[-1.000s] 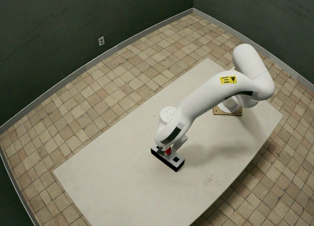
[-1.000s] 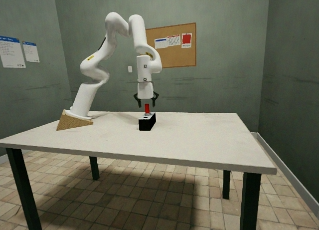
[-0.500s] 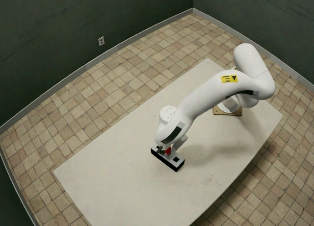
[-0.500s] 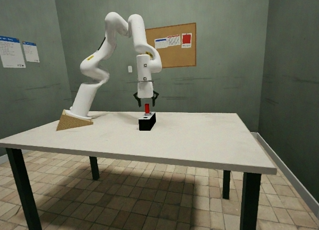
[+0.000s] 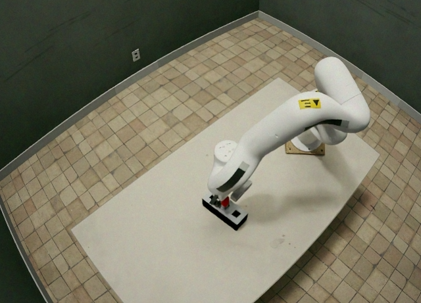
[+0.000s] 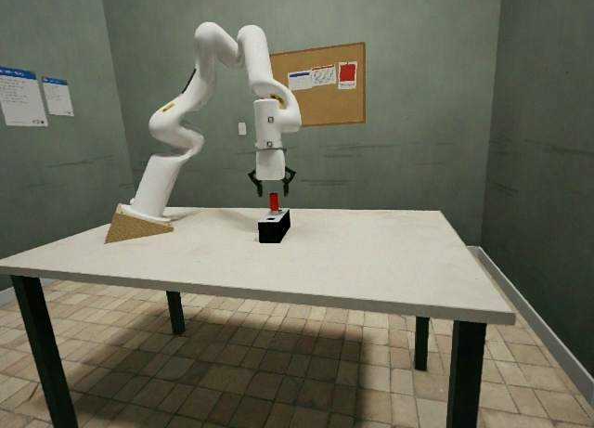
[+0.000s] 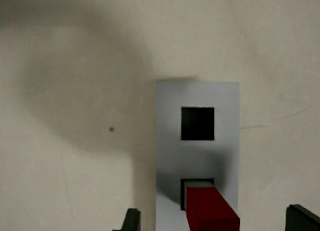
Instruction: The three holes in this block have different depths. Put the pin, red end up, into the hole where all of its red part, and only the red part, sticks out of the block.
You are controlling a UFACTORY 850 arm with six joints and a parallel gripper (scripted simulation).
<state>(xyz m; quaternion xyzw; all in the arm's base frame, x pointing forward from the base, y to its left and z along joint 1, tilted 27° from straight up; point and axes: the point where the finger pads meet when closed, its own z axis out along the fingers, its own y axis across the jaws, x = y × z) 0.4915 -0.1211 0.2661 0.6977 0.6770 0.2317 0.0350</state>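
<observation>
My hand is 30 mm above the pin. From my hand the other things lie so: black block 110 mm below.
</observation>
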